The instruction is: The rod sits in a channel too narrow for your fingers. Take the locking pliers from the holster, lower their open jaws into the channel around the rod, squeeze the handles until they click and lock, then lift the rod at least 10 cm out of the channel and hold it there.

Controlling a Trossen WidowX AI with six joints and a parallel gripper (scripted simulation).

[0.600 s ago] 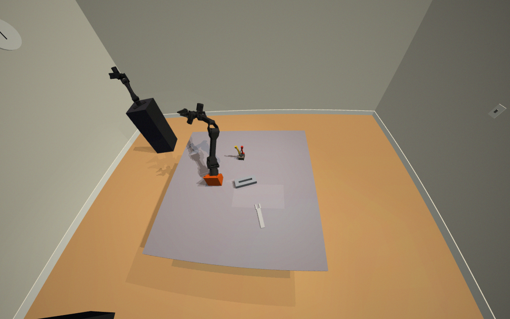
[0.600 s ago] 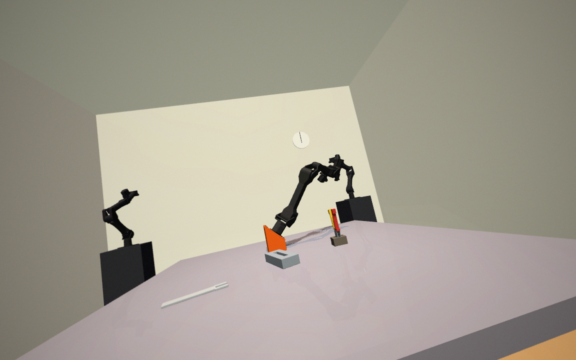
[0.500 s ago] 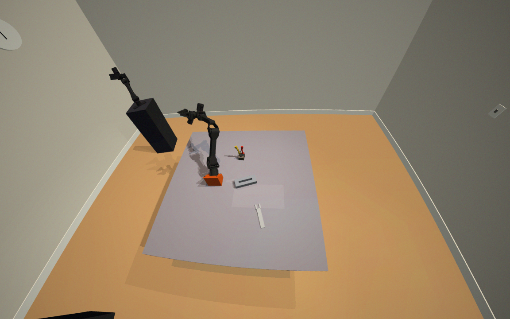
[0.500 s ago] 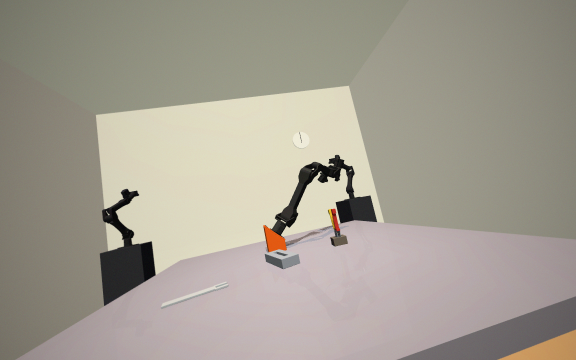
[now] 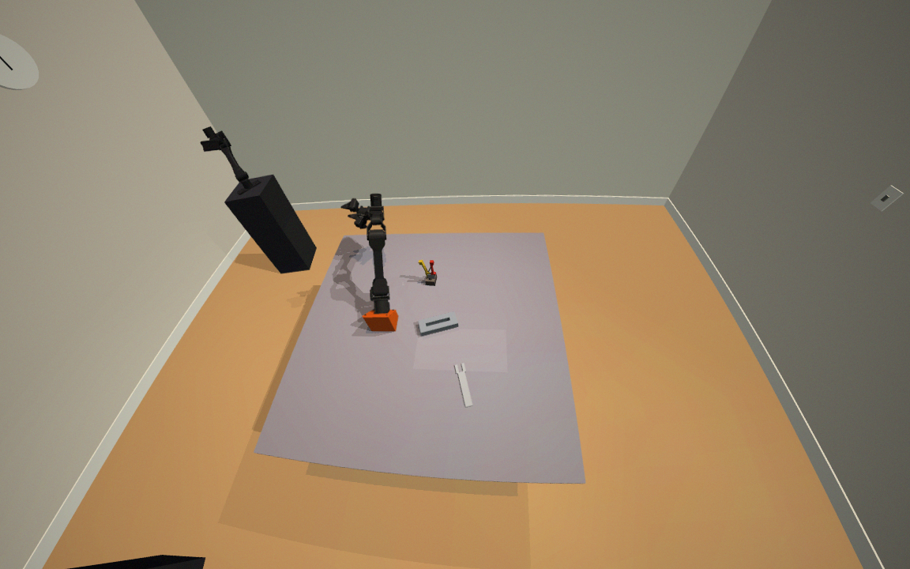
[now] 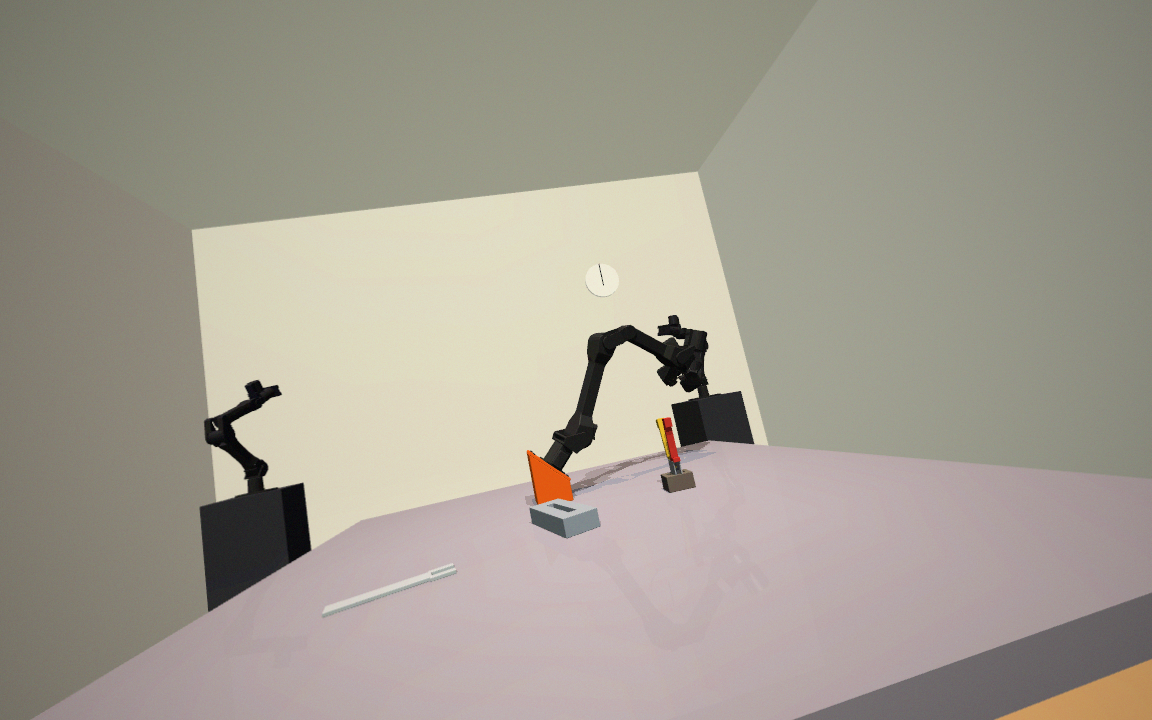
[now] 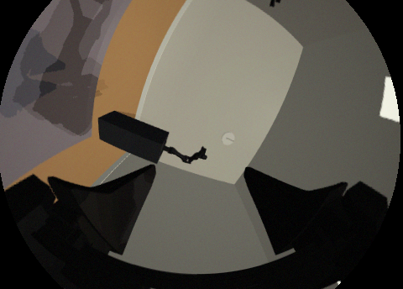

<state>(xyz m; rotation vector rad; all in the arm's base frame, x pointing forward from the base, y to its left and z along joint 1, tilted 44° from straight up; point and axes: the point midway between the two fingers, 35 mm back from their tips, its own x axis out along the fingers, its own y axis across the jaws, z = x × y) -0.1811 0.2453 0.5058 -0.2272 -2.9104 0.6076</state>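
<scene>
My gripper tip is now 40 cm short of the yellow handle, 30 cm to the left of it and 20 cm above it. Also, from my gripper tip: brown holster (43 cm ahead, 31 cm to the right, 29 cm below); dark rod (59 cm to the right, 45 cm ahead, 29 cm below); grey channel block (59 cm to the right, 45 cm ahead, 29 cm below).
</scene>
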